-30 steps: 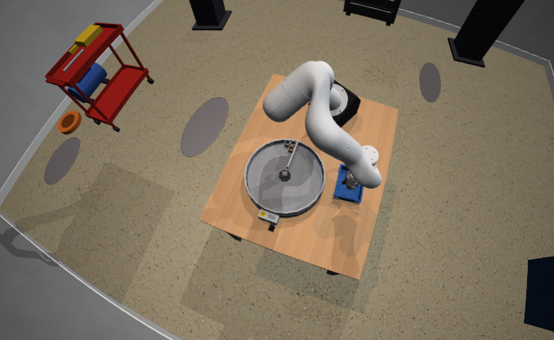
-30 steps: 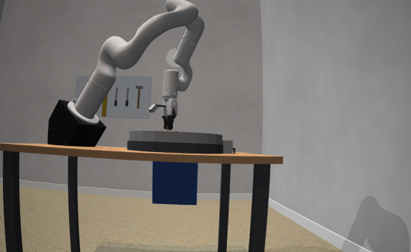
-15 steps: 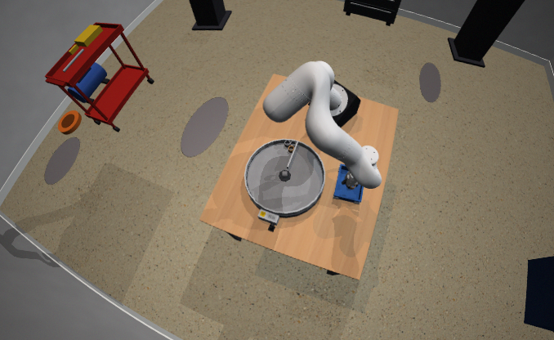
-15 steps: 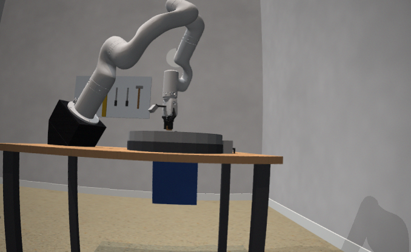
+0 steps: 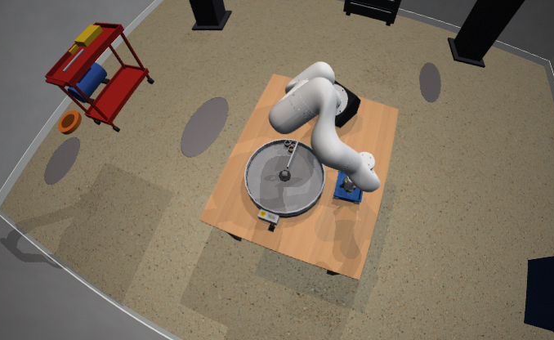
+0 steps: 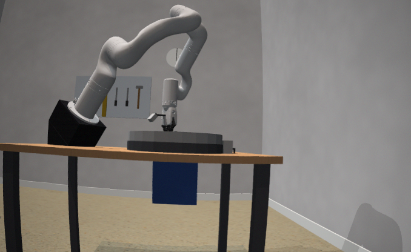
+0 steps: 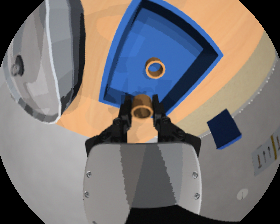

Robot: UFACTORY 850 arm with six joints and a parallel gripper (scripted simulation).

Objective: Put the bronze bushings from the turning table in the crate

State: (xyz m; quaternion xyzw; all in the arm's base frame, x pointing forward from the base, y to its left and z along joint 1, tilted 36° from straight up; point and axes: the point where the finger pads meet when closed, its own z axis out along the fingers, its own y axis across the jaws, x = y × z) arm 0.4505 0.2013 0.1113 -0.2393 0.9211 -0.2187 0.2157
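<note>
The blue crate lies 40 mm behind my hand, 10 mm to the left of it and 60 mm below it. Also, from my hand: grey turning table: 20 mm behind, 340 mm to the right, 40 mm below.
</note>
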